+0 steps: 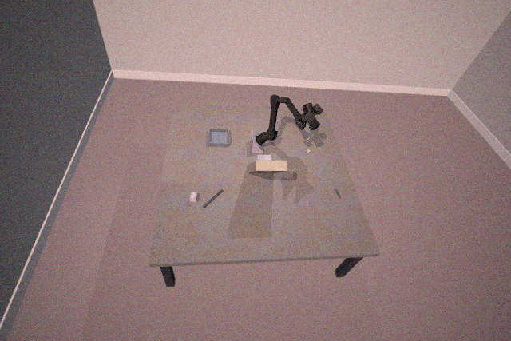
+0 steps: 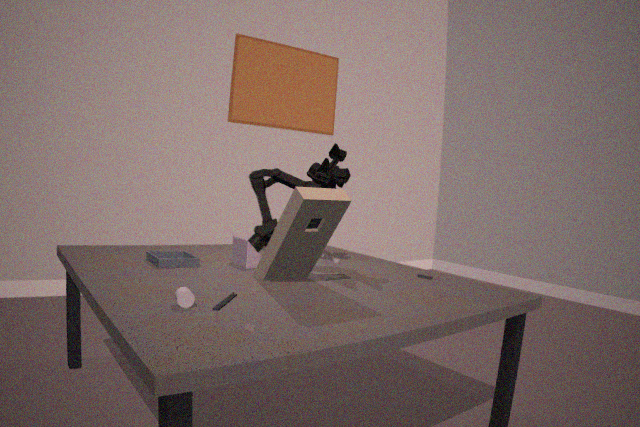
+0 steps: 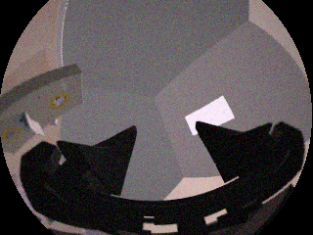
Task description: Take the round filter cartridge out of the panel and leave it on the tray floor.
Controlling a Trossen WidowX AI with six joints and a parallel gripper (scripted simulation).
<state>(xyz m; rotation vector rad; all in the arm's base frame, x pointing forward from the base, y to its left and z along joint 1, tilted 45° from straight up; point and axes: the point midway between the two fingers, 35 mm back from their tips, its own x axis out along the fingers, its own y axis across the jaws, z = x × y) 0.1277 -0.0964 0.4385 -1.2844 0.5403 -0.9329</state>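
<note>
My gripper tip is now 240 mm to the left of the round filter cartridge, 220 mm above it and 200 mm short of it. The rest, counted from my gripper tip: blue-grey tray (510 mm to the right, 440 mm below, 240 mm behind); short dark piece (440 mm below, 280 mm ahead, 270 mm to the left); tan service panel (300 mm below, 240 mm to the right, 150 mm ahead).
</note>
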